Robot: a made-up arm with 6 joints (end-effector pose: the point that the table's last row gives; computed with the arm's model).
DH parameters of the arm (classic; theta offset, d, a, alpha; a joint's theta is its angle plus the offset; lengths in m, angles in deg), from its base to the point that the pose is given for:
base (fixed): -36.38 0 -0.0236 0
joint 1: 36.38 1.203 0.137 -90
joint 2: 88.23 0 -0.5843 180
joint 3: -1.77 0.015 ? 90
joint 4: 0 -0.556 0.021 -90
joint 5: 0 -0.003 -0.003 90
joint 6: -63 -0.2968 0.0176 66.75
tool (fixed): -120.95 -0.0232 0 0
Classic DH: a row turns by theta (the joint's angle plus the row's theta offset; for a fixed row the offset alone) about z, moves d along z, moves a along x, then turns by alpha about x.
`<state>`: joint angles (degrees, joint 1 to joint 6).
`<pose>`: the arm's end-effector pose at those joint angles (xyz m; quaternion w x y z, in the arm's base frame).
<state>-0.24 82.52 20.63 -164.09 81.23 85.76</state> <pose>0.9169 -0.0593 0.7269 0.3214 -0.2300 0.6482 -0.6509</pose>
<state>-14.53 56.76 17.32 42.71 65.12 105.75</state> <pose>1.3739 -0.2001 1.4230 0.1236 -0.8548 -0.4991 0.0707</pose>
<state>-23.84 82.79 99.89 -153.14 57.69 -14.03</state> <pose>1.2239 -0.6782 1.5201 0.0096 -0.8049 0.1080 0.5834</pose>
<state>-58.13 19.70 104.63 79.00 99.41 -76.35</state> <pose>0.2782 0.0400 2.2806 0.4235 -0.6450 -0.5655 0.2913</pose>
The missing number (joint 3, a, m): -0.204
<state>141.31 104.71 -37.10 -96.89 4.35 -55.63</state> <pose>-0.1459 0.1328 0.3563 0.8743 -0.3699 0.1196 -0.2906</pose>
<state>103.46 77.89 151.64 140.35 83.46 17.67</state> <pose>-0.3846 0.8396 1.9304 0.3631 0.0925 0.9209 0.1073</pose>
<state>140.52 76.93 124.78 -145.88 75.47 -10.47</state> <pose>-0.7933 0.8819 1.8302 0.4857 0.3336 0.8047 -0.0725</pose>
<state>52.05 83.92 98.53 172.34 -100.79 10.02</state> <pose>0.6718 0.7998 1.9033 0.0648 -0.7190 -0.1963 -0.6635</pose>
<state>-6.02 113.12 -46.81 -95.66 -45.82 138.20</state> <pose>0.0201 0.2240 0.5271 0.6513 0.1718 0.6627 0.3273</pose>
